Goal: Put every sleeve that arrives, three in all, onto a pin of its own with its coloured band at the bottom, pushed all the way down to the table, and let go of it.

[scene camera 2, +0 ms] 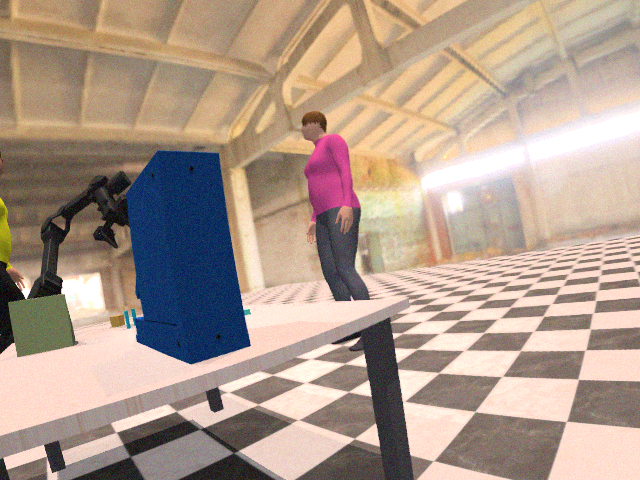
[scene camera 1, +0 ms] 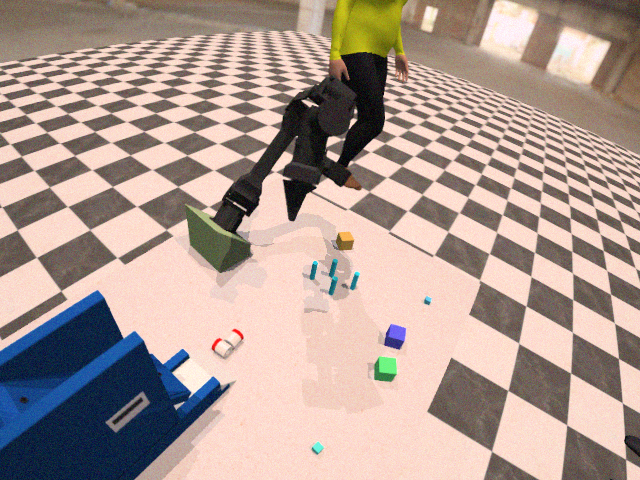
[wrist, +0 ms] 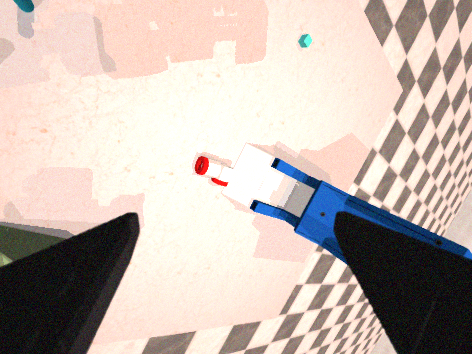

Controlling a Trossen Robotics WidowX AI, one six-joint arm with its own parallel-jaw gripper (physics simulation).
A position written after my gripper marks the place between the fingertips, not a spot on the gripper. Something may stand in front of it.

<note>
My gripper (scene camera 1: 292,218) is open, with nothing in its grasp. Also in view: a blue dispenser (scene camera 1: 84,395).
My gripper is seen too in scene camera 2 (scene camera 2: 124,238) and in the wrist view (wrist: 238,221). The blue dispenser is seen too in scene camera 2 (scene camera 2: 186,279).
</note>
